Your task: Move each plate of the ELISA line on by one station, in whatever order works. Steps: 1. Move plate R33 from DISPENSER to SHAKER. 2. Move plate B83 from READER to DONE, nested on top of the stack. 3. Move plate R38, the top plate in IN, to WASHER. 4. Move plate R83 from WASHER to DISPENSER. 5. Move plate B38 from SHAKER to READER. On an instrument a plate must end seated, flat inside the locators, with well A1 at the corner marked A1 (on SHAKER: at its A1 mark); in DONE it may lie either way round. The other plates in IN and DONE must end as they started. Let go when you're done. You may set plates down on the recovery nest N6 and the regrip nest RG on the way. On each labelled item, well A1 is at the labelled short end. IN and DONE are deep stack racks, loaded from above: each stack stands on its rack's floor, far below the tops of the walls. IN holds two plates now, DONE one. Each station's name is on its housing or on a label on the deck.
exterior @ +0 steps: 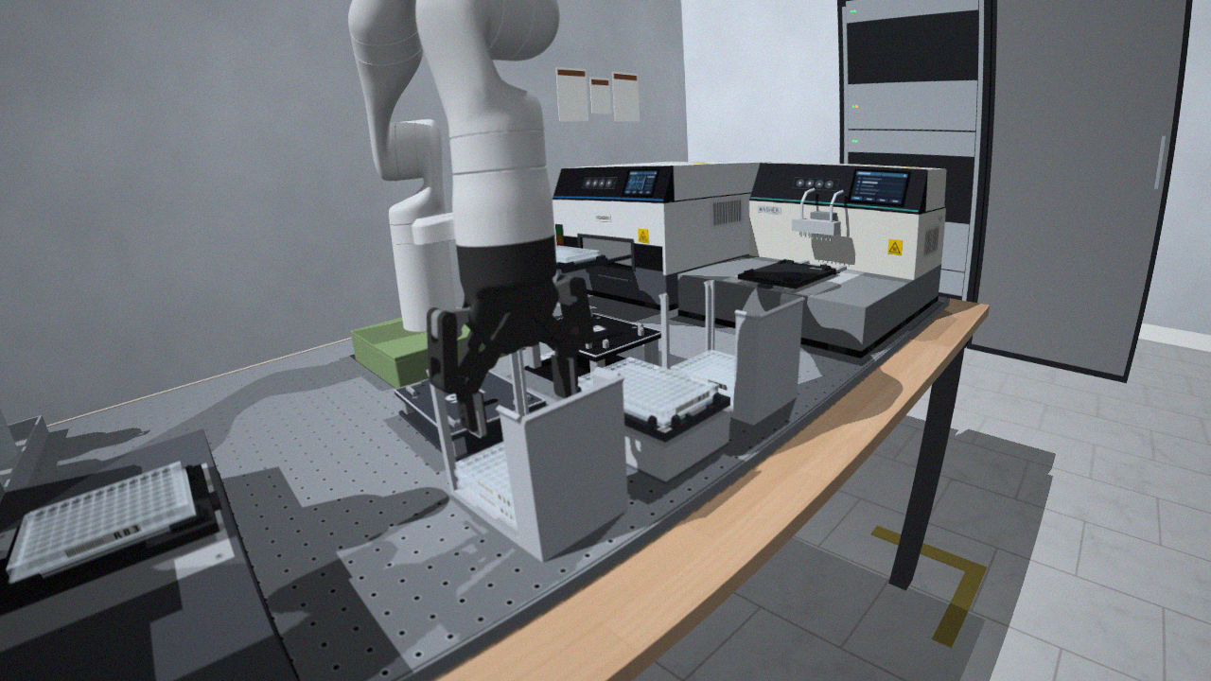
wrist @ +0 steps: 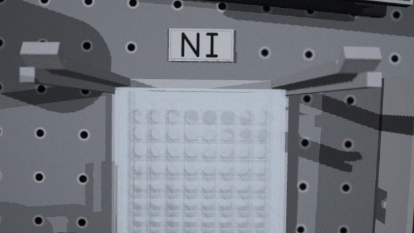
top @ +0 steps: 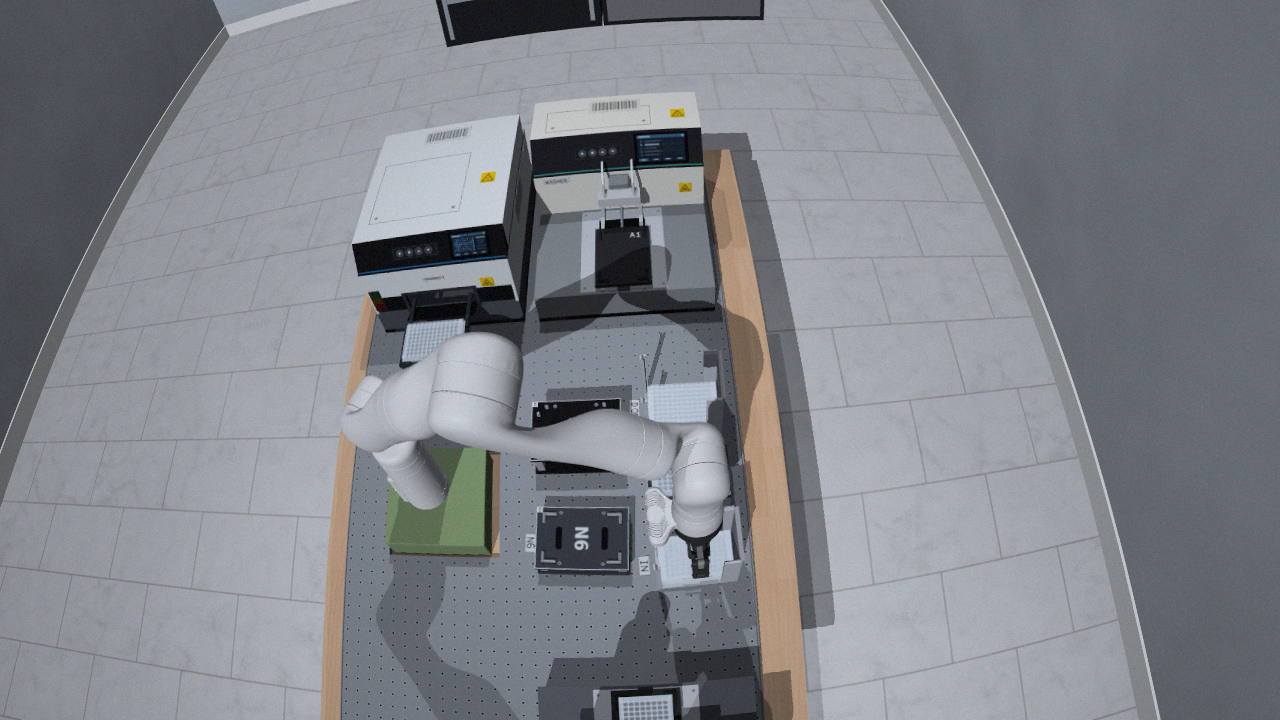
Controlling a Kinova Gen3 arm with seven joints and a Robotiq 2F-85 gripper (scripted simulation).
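The plate R38 is 70 mm below my hand. From my hand the other things lie so: RG nest: 200 mm behind, 240 mm to the left, 40 mm below; plate R33: 10 mm behind, 150 mm to the left, 40 mm below; plate B83: 10 mm behind, 300 mm to the left, 70 mm below.
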